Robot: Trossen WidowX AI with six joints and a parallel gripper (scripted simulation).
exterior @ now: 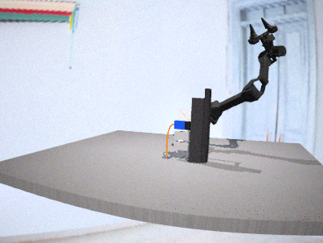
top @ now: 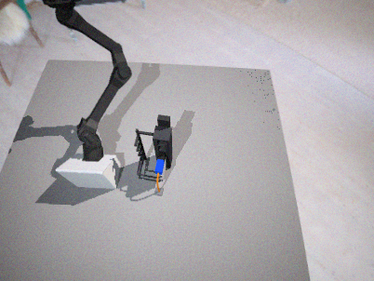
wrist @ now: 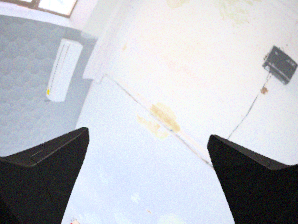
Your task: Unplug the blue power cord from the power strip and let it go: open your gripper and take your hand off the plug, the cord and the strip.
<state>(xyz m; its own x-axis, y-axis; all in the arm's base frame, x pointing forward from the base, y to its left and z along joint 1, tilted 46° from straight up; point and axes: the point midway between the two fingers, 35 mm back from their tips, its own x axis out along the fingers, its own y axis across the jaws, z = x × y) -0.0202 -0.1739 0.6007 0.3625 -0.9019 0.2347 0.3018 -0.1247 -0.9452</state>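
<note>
Right now my gripper tip is 270 mm short of the blue plug, 310 mm to the left of it and 530 mm above it.
</note>
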